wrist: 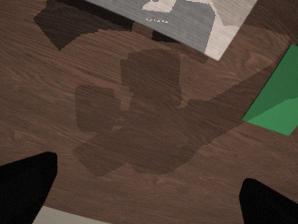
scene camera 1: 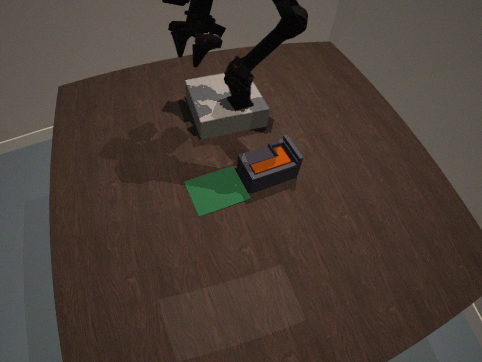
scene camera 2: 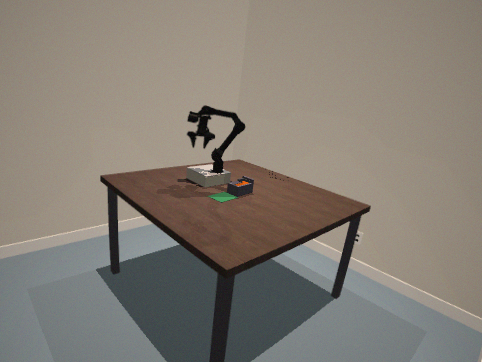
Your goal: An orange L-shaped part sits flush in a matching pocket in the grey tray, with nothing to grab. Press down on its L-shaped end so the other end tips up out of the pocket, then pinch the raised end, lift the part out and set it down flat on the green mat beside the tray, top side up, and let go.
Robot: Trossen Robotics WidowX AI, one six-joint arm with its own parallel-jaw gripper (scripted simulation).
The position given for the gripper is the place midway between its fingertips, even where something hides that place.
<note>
The gripper (scene camera 1: 187, 61) is open, holding nothing. Also in view: a green mat (scene camera 1: 214, 191).
The gripper shows as well in the wrist view (wrist: 150, 177).
</note>
